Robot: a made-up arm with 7 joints. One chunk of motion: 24 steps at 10 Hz.
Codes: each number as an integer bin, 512 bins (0 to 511) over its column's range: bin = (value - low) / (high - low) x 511, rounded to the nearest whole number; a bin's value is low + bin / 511 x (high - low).
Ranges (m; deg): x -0.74..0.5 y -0.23..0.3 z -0.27..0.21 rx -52..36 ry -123..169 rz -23..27
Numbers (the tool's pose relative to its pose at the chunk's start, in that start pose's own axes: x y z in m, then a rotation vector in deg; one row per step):
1: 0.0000 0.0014 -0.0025 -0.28 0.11 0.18
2: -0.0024 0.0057 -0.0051 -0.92 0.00 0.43
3: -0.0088 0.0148 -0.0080 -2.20 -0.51 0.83
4: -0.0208 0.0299 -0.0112 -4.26 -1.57 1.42
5: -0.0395 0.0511 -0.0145 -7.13 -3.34 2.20
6: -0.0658 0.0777 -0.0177 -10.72 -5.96 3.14
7: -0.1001 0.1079 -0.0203 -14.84 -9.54 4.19
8: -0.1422 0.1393 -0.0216 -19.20 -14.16 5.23
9: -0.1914 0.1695 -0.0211 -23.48 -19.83 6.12
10: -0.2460 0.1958 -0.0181 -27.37 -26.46 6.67
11: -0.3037 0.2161 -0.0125 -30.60 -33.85 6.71
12: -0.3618 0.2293 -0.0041 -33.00 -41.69 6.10
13: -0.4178 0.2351 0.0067 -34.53 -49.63 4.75
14: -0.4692 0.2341 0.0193 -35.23 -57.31 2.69
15: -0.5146 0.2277 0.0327 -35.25 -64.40 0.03
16: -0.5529 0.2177 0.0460 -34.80 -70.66 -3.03
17: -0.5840 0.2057 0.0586 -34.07 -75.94 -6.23
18: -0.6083 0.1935 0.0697 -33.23 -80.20 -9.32
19: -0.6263 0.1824 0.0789 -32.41 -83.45 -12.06
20: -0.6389 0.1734 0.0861 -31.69 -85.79 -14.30
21: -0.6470 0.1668 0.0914 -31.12 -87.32 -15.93
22: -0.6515 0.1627 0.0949 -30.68 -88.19 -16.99
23: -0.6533 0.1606 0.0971 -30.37 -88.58 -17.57
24: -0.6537 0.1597 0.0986 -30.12 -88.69 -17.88
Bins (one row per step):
1: 305 223 285 300 215 237
2: 304 227 282 297 215 239
3: 301 236 279 289 214 244
4: 296 251 276 277 213 250
5: 289 271 272 261 209 258
6: 278 297 269 240 205 267
7: 264 326 266 216 199 278
8: 246 356 264 190 190 289
9: 226 385 265 166 181 298
10: 204 411 268 143 169 303
11: 180 430 274 124 156 304
12: 156 443 283 110 142 297
13: 133 448 295 101 128 284
14: 112 447 308 97 115 263
15: 93 441 322 97 103 235
16: 77 432 336 100 92 204
17: 64 420 350 104 82 171
18: 54 408 362 109 75 140
19: 47 398 371 114 69 112
20: 42 389 379 118 65 89
21: 38 383 385 121 62 72
22: 36 379 388 124 61 61
23: 36 377 391 126 60 55
24: 36 376 392 127 60 52

